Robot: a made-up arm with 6 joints.
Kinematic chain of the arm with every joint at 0, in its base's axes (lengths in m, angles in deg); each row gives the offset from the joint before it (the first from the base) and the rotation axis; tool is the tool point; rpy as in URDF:
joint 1: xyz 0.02 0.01 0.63 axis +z
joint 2: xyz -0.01 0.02 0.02 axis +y
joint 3: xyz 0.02 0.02 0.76 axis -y
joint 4: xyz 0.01 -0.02 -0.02 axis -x
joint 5: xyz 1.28 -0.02 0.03 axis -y
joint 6: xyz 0 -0.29 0.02 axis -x
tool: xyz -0.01 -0.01 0.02 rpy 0 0 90
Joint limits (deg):
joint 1: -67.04..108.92
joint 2: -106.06..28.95
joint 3: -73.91..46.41
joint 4: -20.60..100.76
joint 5: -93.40..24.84
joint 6: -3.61..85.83
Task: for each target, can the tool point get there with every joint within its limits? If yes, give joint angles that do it. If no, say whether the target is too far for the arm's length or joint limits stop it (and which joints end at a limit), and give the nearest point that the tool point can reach.
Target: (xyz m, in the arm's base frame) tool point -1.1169 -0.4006 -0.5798
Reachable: no: joint limits stop it (at a limit: joint 1, joint 2, joint 5, joint 6) | nearest point -0.2311 -0.1752 0.0102 | short by 1.088 m
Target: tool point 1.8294 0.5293 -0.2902
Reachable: no: joint limits stop it (at a limit: joint 2, joint 5) | nearest point 1.2822 0.3723 0.3128 | short by 0.829 m
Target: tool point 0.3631 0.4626 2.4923
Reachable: yes | joints 71.01 -14.35 32.58 38.02 -20.04 33.16
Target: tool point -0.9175 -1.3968 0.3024
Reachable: no: joint limits stop it (at a limit: joint 2, joint 3, joint 5, joint 6) | nearest point -1.0941 -1.6619 0.7711 | short by 0.567 m
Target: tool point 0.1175 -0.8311 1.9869
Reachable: yes | joints 79.68 -90.50 -4.95 19.52 -51.24 37.97
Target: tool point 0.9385 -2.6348 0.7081
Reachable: no: too far | nearest point 0.6835 -1.9458 0.8048 | short by 0.741 m
